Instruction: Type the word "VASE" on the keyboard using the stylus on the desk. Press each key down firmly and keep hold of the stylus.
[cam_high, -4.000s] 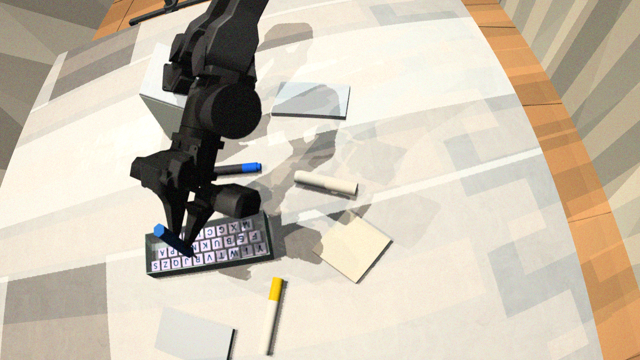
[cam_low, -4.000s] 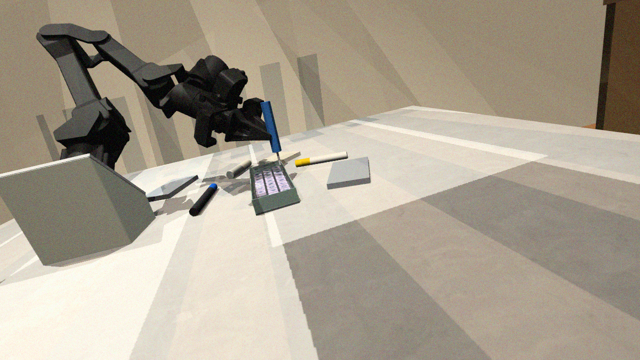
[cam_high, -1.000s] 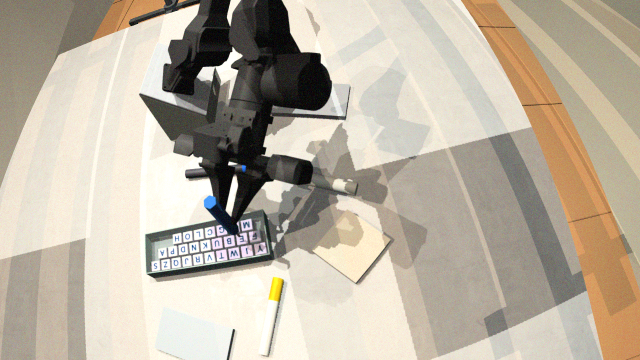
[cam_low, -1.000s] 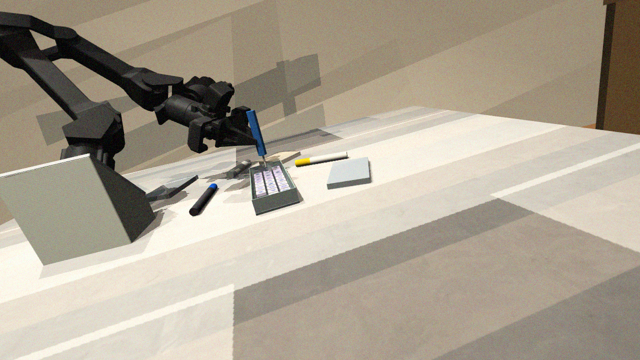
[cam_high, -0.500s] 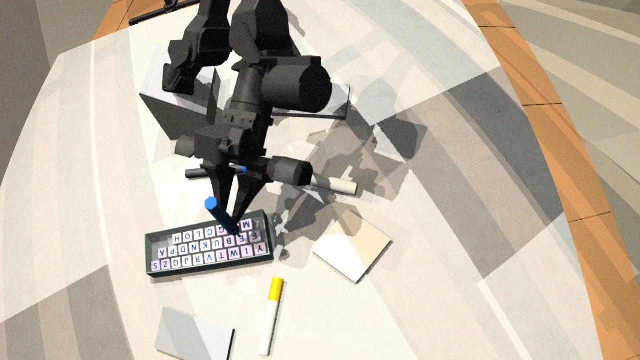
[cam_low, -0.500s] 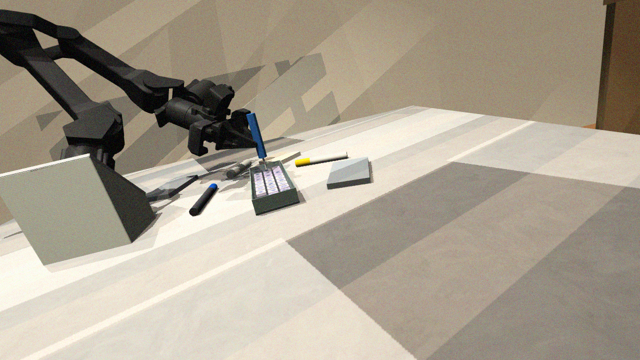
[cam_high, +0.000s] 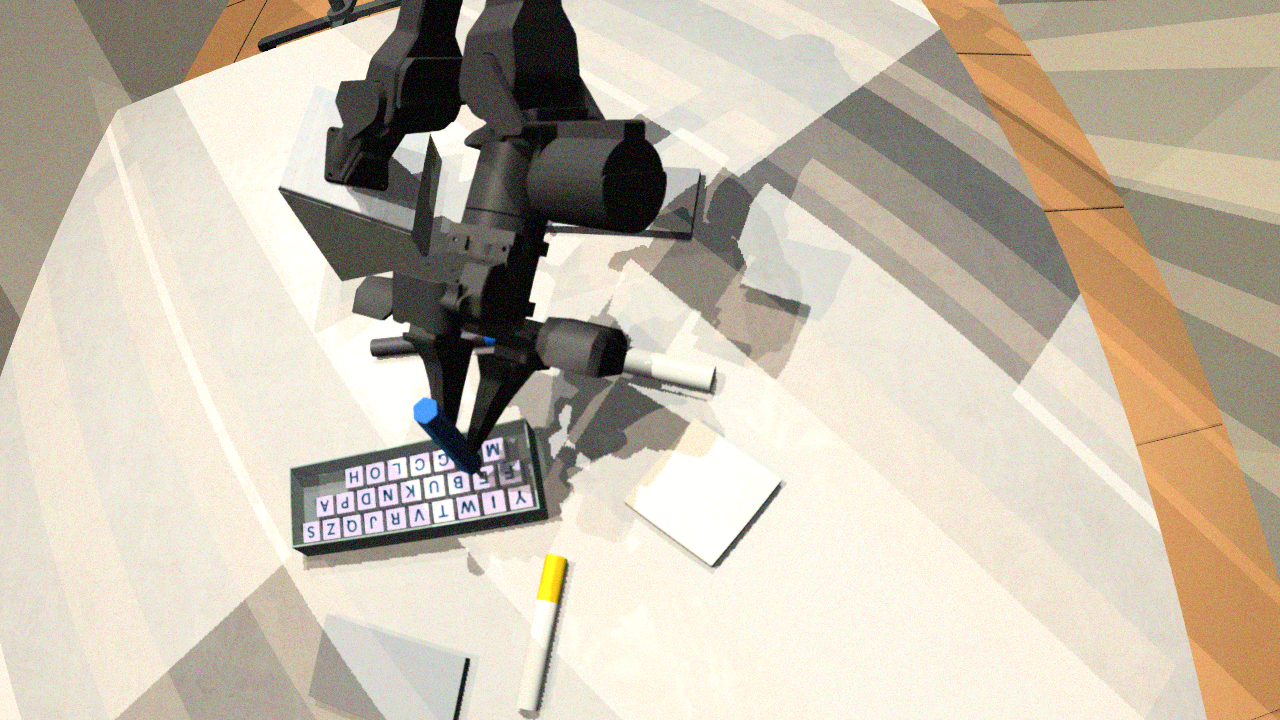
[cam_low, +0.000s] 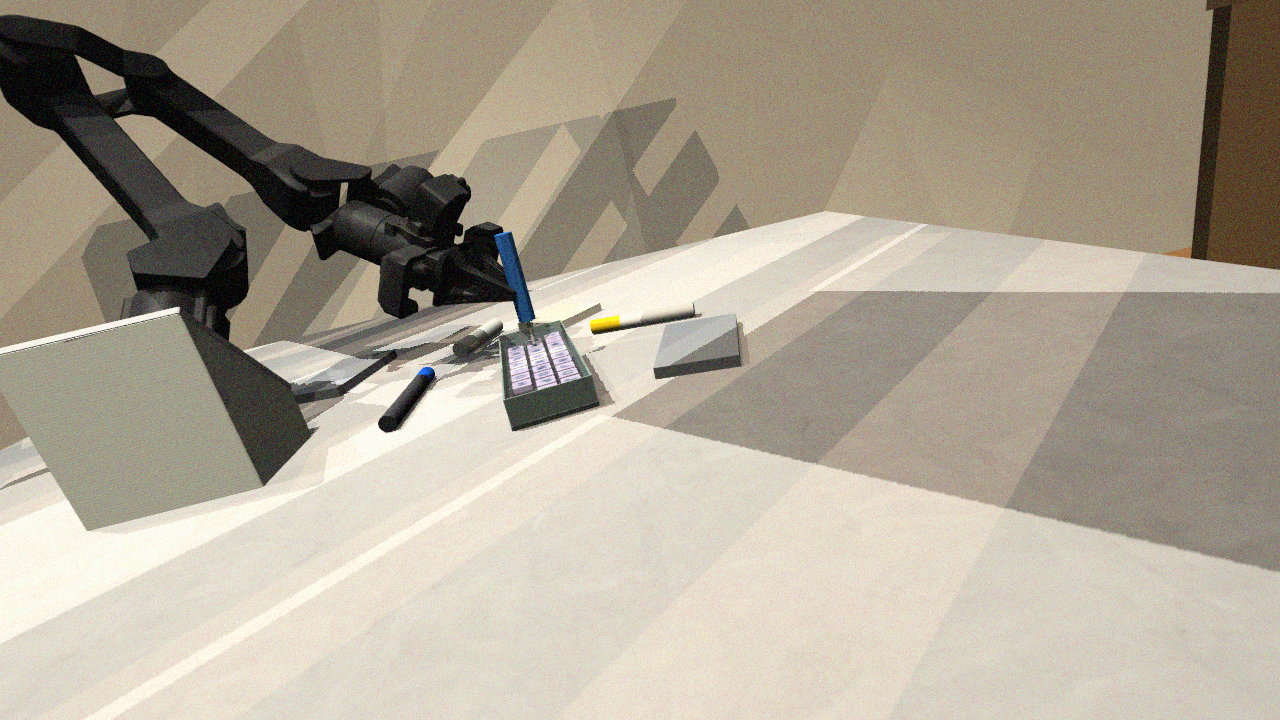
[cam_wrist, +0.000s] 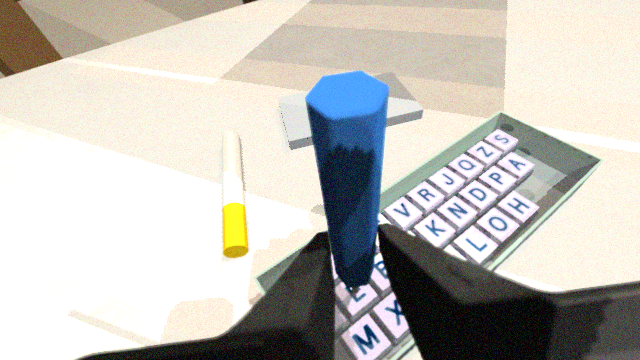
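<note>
The stylus is 2 cm below my gripper tip. Round my gripper tip: blue-capped black marker 13 cm behind, 7 cm below; then white cylinder 14 cm to the left, 6 cm below, 6 cm behind; then yellow-capped marker 11 cm ahead, 7 cm below, 2 cm to the left.
</note>
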